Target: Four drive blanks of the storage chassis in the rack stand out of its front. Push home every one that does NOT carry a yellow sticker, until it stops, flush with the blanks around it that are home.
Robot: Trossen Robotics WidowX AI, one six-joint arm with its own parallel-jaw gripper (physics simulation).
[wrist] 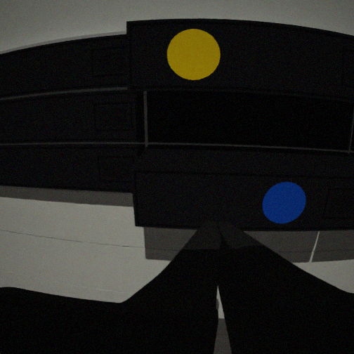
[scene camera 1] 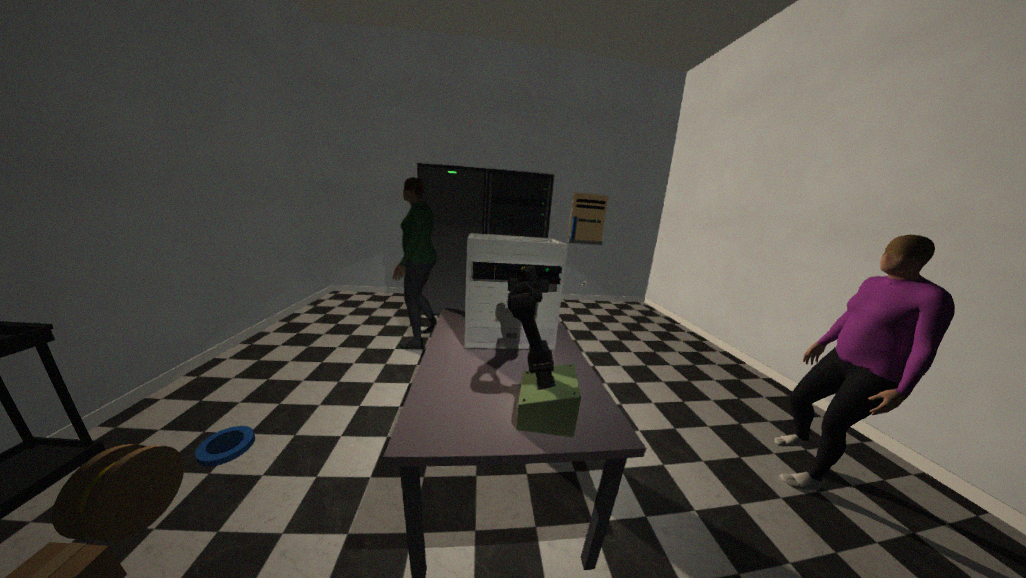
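Note:
There is my gripper point(wrist: 214, 233), which I can see, and along with it I see a white rack point(scene camera 1: 489, 323).

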